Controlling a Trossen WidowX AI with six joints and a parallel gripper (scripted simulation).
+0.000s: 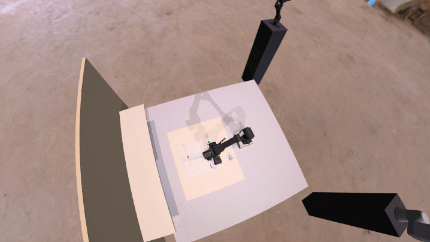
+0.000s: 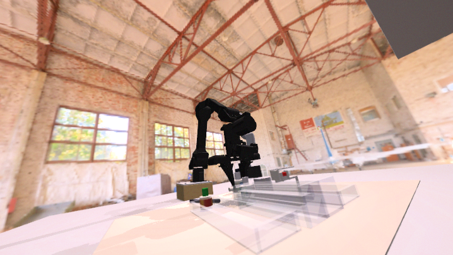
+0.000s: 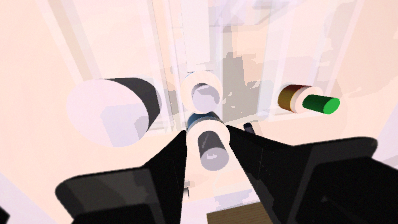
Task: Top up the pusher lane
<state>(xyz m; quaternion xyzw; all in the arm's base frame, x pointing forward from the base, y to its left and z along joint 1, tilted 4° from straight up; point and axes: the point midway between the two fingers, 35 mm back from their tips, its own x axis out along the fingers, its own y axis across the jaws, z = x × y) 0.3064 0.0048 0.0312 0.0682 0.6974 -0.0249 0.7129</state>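
Now: the grey cylinder 70 mm to the left of my gripper tip, 40 mm ahead of it and 20 mm below it. Round my gripper tip: clear lane rack 160 mm ahead, 40 mm to the right, 30 mm below; then blue-banded jar 130 mm behind, 70 mm to the left, 30 mm below; then black stick 100 mm behind, 90 mm to the right, 40 mm below.
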